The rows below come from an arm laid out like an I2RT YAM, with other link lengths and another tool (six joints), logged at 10 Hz.
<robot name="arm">
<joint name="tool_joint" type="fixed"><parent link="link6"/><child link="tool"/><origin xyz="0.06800 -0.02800 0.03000" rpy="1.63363 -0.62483 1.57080"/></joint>
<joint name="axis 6" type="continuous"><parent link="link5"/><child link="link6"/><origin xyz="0.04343 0.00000 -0.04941" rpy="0.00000 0.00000 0.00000"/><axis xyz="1 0 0"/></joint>
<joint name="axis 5" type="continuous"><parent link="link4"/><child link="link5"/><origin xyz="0.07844 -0.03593 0.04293" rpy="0.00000 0.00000 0.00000"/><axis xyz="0 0 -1"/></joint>
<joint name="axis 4" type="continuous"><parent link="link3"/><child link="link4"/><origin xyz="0.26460 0.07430 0.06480" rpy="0.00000 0.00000 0.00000"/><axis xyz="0 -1 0"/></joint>
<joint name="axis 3" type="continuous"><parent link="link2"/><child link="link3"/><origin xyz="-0.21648 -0.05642 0.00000" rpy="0.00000 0.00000 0.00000"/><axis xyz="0 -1 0"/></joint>
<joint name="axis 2" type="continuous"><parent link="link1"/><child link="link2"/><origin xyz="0.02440 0.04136 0.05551" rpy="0.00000 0.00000 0.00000"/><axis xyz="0 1 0"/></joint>
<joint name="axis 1" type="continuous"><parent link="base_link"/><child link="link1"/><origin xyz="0.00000 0.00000 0.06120" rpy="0.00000 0.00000 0.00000"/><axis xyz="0 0 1"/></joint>
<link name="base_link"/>
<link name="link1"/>
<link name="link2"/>
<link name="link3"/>
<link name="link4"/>
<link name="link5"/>
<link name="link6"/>
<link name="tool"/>
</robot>
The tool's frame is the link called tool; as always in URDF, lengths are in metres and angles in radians. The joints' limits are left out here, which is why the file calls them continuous.
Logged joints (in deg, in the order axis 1, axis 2, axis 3, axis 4, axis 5, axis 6), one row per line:
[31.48 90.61 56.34 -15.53 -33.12 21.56]
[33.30 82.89 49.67 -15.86 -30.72 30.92]
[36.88 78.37 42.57 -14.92 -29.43 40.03]
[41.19 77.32 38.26 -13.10 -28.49 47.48]
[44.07 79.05 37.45 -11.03 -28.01 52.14]
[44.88 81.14 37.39 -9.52 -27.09 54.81]
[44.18 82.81 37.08 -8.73 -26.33 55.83]
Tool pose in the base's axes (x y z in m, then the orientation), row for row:
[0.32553 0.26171 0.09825 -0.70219 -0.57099 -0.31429 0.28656]
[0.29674 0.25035 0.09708 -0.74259 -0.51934 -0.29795 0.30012]
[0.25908 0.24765 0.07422 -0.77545 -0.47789 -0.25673 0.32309]
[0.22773 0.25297 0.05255 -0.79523 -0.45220 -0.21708 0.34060]
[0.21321 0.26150 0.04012 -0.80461 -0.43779 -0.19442 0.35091]
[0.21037 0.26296 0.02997 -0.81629 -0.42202 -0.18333 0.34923]
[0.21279 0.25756 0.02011 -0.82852 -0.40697 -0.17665 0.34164]
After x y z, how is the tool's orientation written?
As a quaternion, x y z w.
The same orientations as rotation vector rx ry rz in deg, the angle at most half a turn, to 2 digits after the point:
[-107.52 -87.43 -48.12]
[-112.93 -78.98 -45.31]
[-116.60 -71.86 -38.60]
[-118.56 -67.42 -32.36]
[-119.36 -64.95 -28.84]
[-121.19 -62.66 -27.22]
[-123.46 -60.64 -26.32]

